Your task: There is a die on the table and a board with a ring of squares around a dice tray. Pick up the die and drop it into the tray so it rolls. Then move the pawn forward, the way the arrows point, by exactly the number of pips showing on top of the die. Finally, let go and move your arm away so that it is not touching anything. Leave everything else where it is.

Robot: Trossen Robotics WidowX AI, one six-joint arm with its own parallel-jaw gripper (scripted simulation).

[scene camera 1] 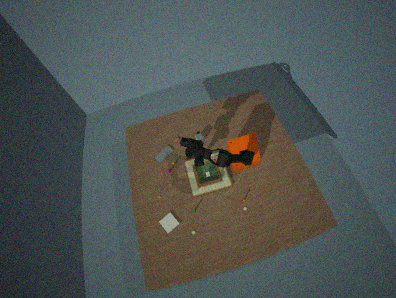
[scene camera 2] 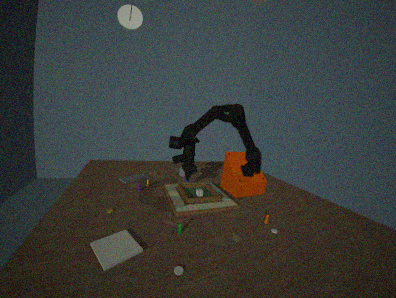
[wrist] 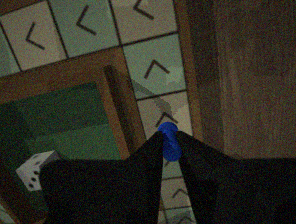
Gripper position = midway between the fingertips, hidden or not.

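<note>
My gripper (wrist: 168, 137) is carrying a blue pawn, and I can see a white die (wrist: 28, 172) as well as a white flat tile (scene camera 2: 112, 250). That tile is out of frame in the wrist view, though.
</note>
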